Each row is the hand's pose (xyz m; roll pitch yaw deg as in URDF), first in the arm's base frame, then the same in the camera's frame.
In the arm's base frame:
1: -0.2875 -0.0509 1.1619 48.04 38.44 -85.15
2: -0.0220 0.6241 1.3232 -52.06 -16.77 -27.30
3: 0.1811 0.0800 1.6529 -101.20 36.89 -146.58
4: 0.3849 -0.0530 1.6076 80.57 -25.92 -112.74
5: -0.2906 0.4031 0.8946 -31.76 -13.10 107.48
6: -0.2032 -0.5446 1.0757 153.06 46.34 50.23
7: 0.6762 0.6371 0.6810 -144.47 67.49 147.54
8: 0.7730 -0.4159 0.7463 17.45 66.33 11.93
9: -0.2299 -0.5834 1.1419 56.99 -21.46 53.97
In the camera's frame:
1: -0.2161 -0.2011 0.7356 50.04 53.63 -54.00
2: -0.2868 0.4595 1.0683 -38.40 -9.29 -0.70
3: 0.1931 0.0291 1.2430 -119.03 43.94 -128.51
4: 0.4276 0.0289 1.1640 74.52 -11.77 -81.07
5: -0.4709 0.2387 0.5971 -36.78 -27.61 138.94
6: 0.0817 -0.5535 0.5224 164.86 33.99 87.60
7: 0.2288 0.9627 0.4511 -168.28 56.79 156.03
8: 0.8247 0.1133 0.2369 48.05 59.59 69.07
9: 0.0858 -0.6143 0.5761 67.76 -33.37 78.68

